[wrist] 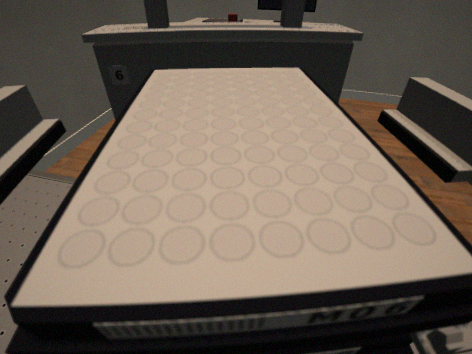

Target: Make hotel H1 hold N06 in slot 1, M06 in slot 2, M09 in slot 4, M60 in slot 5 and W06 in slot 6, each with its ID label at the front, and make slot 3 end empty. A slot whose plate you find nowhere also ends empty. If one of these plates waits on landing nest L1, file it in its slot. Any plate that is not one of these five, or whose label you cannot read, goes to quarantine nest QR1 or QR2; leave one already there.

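Observation:
A black plate with a cream top and faint rings [225,157] fills the middle of the wrist view, close up. Its front label [257,320] reads M06 and faces the camera. My gripper [227,100] is open and empty. One finger stands off the plate's left side and one off its right side, with a gap on both sides. A grey support piece [445,340] of the hotel shows at the bottom right, below the plate. The lower slots and the plates in them are hidden; the landing nest and quarantine nests do not show.
A dark grey bench [225,52] with a pale top stands behind the plate. It bears a number 6 card [119,75] and a small red object [232,17]. A perforated deck [25,220] lies at the left. Wood floor [362,117] shows at the right.

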